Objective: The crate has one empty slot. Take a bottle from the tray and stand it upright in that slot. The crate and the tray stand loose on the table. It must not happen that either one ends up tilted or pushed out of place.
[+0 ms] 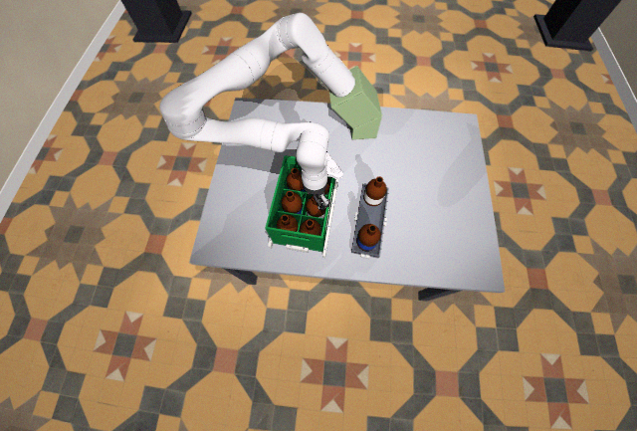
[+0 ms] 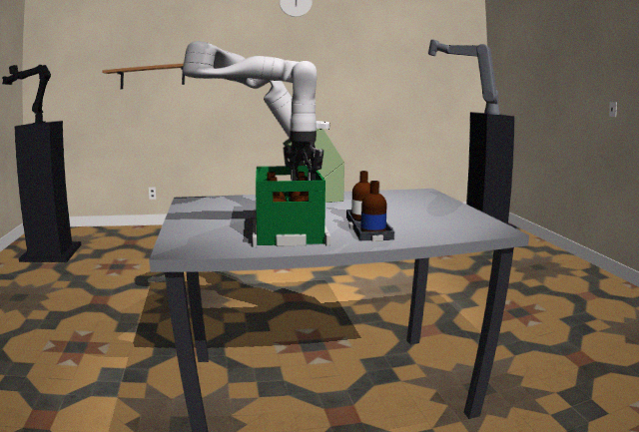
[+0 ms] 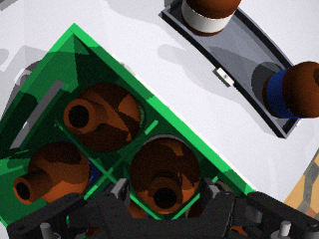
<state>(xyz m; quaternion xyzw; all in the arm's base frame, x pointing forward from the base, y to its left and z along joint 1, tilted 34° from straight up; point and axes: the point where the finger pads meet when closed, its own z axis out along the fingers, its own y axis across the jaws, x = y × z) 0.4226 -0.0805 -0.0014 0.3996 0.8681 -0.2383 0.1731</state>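
The brown bottle lies 70 mm below my hand. Also, from my hand: tray: 200 mm to the left, 150 mm below; then white-label bottle: 90 mm behind, 210 mm to the left, 70 mm below; then crate: 40 mm to the right, 70 mm below.
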